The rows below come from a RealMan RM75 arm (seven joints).
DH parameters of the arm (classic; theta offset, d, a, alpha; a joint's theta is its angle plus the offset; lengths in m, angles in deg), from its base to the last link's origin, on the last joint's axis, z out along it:
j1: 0 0.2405 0 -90
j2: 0 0 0 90
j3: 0 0.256 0 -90
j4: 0 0 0 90
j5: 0 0.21 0 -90
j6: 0 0 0 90
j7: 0 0.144 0 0
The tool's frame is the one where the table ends.
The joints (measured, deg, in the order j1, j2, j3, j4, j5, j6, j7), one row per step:
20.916 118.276 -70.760 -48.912 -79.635 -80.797 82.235
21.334 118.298 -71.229 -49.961 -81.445 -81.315 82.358
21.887 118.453 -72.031 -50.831 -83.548 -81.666 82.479
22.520 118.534 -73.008 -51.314 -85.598 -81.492 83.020
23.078 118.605 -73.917 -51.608 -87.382 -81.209 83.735
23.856 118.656 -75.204 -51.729 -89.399 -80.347 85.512
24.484 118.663 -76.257 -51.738 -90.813 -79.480 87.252
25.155 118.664 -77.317 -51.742 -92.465 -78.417 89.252
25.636 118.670 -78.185 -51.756 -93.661 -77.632 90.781
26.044 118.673 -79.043 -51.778 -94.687 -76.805 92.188
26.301 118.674 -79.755 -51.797 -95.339 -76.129 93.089
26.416 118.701 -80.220 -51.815 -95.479 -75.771 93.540
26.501 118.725 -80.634 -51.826 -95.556 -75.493 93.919
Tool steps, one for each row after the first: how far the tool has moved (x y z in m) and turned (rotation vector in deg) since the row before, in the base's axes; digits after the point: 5 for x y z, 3 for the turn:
-0.00411 -0.00087 -0.00246 -0.938 -1.722 1.937
-0.00433 -0.00135 -0.00507 -1.314 -2.027 1.983
-0.00274 -0.00055 -0.00582 -1.424 -2.131 1.164
-0.00178 -0.00046 -0.00536 -1.327 -1.867 0.676
-0.00160 0.00045 -0.00696 -1.789 -2.197 -0.233
-0.00100 0.00081 -0.00519 -1.335 -1.629 -0.618
-0.00046 0.00122 -0.00529 -1.250 -1.903 -0.851
-0.00038 0.00067 -0.00403 -0.923 -1.419 -0.628
-0.00025 0.00068 -0.00367 -0.722 -1.299 -0.619
-0.00015 0.00039 -0.00278 -0.426 -0.933 -0.369
-0.00061 0.00000 -0.00167 -0.241 -0.311 -0.175
-0.00056 -0.00014 -0.00145 -0.232 -0.226 -0.149

